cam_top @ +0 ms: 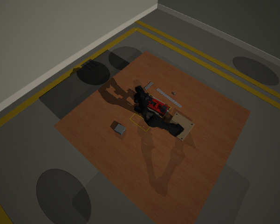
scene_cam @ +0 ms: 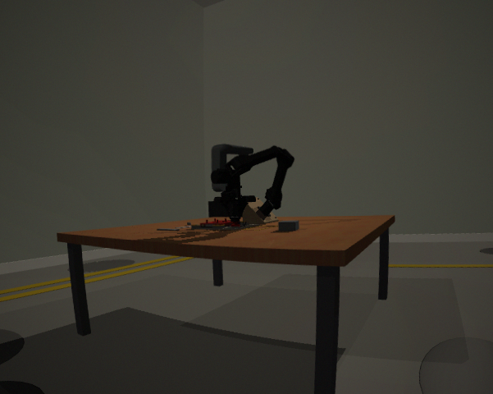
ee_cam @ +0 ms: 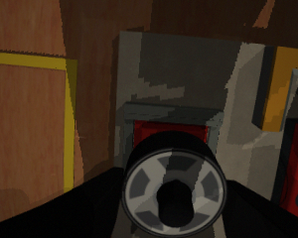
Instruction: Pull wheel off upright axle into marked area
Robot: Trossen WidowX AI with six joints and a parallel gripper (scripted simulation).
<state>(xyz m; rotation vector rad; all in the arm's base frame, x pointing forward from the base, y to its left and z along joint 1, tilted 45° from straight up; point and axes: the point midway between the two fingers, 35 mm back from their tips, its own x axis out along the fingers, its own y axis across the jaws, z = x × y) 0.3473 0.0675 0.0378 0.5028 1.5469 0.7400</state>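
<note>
Now: the wheel right at my gripper tip.
</note>
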